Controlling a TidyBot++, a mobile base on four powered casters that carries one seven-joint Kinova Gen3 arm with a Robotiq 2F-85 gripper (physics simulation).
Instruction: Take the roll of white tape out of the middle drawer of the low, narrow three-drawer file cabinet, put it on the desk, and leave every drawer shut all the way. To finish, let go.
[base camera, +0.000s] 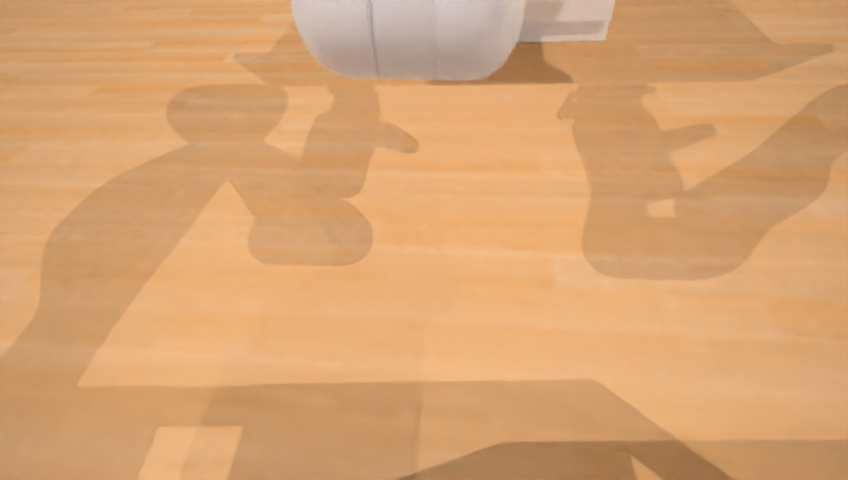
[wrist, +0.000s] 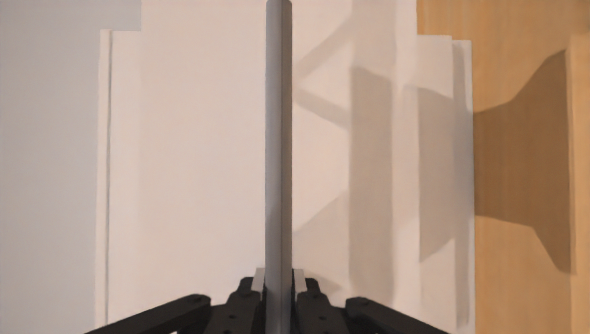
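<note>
The white file cabinet shows partly at the top of the base camera view, behind the arm, and behind the drawer front in the wrist view. Its middle drawer stands pulled out, with its plain white front nearer the wrist camera than the cabinet body. A long grey bar handle runs along this front. My gripper is shut on the handle, with a finger on each side. The drawer's inside is hidden behind its front. The roll of white tape and the desk do not show in either view.
The rounded white arm part hangs at the top of the base camera view. Wood floor lies before the cabinet, crossed by shadows. A plain pale grey surface lies beyond the cabinet's edge at the wrist view's left.
</note>
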